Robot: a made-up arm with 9 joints. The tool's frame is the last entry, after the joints. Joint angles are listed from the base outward. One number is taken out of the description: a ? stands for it. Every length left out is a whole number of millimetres.
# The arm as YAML. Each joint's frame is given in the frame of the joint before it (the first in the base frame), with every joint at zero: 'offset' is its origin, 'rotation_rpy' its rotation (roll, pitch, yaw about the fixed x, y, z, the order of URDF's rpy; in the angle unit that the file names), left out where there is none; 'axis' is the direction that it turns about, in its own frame. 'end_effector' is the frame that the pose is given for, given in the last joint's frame.
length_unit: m
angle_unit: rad
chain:
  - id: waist
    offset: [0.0, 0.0, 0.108]
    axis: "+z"
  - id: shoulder
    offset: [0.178, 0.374, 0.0]
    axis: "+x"
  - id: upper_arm
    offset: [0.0, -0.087, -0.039]
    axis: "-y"
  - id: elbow
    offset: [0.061, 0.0, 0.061]
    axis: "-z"
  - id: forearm
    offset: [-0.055, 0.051, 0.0]
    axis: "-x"
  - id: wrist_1
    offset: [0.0, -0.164, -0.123]
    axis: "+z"
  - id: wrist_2
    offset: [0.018, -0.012, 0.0]
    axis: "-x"
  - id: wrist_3
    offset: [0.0, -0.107, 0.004]
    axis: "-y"
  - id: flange
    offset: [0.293, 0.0, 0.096]
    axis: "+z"
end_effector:
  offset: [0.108, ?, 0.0]
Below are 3 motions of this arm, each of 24 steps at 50 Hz.
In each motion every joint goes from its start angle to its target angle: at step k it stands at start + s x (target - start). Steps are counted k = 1, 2, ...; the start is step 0. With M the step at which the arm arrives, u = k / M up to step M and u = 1 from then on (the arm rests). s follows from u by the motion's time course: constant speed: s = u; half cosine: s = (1 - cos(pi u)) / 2; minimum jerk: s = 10 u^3 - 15 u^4 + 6 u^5.
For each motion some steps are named. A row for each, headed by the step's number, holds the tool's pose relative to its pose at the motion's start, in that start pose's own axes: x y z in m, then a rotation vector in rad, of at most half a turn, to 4 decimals.
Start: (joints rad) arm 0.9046 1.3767 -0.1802 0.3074 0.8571 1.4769 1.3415 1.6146 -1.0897
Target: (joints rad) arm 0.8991 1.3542 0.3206 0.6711 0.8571 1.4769 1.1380 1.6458 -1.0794
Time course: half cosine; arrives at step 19
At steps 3, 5, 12, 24:
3: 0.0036 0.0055 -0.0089 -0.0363 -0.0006 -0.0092
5: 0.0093 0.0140 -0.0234 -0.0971 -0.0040 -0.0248
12: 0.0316 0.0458 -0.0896 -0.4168 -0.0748 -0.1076
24: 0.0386 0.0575 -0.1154 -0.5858 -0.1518 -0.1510

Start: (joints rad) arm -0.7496 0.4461 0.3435 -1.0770 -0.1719 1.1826 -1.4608 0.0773 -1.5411
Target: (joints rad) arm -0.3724 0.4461 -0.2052 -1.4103 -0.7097 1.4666 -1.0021 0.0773 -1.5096
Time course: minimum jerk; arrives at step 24
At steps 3, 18, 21, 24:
3: -0.0020 0.0086 -0.0069 -0.0121 0.0069 0.0176
18: -0.3499 0.2343 -0.3206 -0.3596 0.4376 1.0978
21: -0.3943 0.2285 -0.3307 -0.3527 0.4921 1.2077
24: -0.4023 0.2270 -0.3319 -0.3505 0.5025 1.2277

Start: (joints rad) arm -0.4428 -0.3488 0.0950 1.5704 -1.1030 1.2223 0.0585 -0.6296 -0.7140
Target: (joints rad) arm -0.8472 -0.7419 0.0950 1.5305 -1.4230 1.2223 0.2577 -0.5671 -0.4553
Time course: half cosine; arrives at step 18
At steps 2, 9, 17, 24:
2: 0.0055 0.0000 0.0054 -0.0057 -0.0209 0.0032
9: 0.0719 0.0056 0.0819 -0.1262 -0.3263 0.0723
17: 0.1116 0.0231 0.1345 -0.3077 -0.5959 0.1794
24: 0.1120 0.0235 0.1350 -0.3108 -0.5996 0.1813

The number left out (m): 0.033
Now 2 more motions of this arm.
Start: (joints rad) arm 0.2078 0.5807 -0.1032 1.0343 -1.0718 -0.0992 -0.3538 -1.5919 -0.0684
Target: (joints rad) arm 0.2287 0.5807 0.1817 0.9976 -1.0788 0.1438 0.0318 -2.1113 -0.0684
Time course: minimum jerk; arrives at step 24
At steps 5, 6, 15, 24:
5: 0.0047 0.0006 -0.0144 -0.0263 0.0404 -0.0102
6: 0.0072 0.0007 -0.0230 -0.0422 0.0644 -0.0167
15: 0.0131 -0.0295 -0.1377 -0.2840 0.4031 -0.1603
24: -0.0006 -0.0562 -0.1699 -0.3791 0.5243 -0.2463

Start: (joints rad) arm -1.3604 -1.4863 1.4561 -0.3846 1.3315 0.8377 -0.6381 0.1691 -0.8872
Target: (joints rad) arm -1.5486 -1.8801 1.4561 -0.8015 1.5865 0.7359 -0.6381 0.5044 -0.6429
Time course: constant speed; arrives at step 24
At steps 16, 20, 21, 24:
16: -0.1360 0.1684 0.1728 0.0013 -0.5093 0.5463
20: -0.1959 0.1944 0.2034 0.0172 -0.6401 0.6896
21: -0.2120 0.1993 0.2100 0.0222 -0.6732 0.7256
24: -0.2624 0.2096 0.2269 0.0396 -0.7731 0.8337

